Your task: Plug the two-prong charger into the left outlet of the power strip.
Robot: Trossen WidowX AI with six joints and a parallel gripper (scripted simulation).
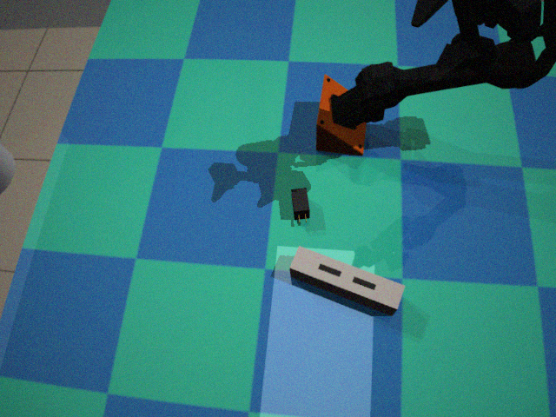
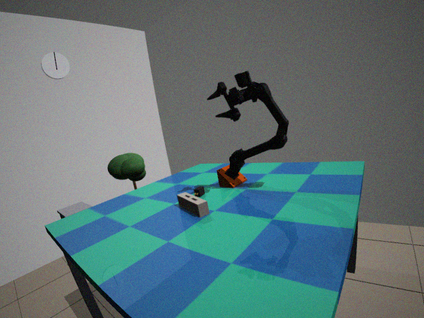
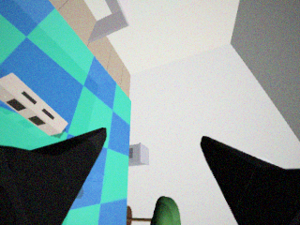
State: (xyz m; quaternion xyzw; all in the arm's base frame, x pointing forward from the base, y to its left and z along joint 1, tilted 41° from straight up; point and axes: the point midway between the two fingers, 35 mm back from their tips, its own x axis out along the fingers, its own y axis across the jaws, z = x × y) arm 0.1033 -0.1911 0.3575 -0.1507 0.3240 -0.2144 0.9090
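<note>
My gripper tip is now 40 cm above the black two-prong charger, 16 cm to the left of it and 2 cm short of it.
</note>
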